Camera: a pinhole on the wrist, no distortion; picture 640 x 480 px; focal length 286.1 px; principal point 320.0 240.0 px. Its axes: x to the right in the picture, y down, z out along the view. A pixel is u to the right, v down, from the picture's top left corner.
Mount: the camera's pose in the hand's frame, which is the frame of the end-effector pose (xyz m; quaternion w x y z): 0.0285 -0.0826 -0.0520 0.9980 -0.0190 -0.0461 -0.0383
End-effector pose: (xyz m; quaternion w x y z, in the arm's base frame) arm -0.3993 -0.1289 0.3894 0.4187 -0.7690 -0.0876 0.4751
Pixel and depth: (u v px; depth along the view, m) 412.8 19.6 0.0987
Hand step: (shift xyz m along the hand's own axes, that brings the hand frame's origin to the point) 0.0454 -0.1567 0.0518
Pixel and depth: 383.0 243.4 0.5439
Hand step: 0.0987 -0.0626 0.5002
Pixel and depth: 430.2 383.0 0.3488
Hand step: 0.1439 0.0955 0.3016
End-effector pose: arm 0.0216 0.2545 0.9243 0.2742 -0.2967 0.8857 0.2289
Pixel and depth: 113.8 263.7 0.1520
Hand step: -0.0930 -0.0556 0.0886
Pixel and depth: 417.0 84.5 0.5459
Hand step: 0.1396 -0.3694 0.5187
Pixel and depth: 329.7 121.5 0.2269
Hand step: 0.0082 -0.1674 0.1777
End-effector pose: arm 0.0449 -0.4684 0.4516 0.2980 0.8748 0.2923 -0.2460
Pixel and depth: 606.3 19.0 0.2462
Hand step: 0.2359 -0.2803 0.2225
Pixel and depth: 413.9 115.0 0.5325
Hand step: 0.1356 -0.3054 0.5022
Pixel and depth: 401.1 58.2 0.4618
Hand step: 0.0937 -0.3656 0.4298
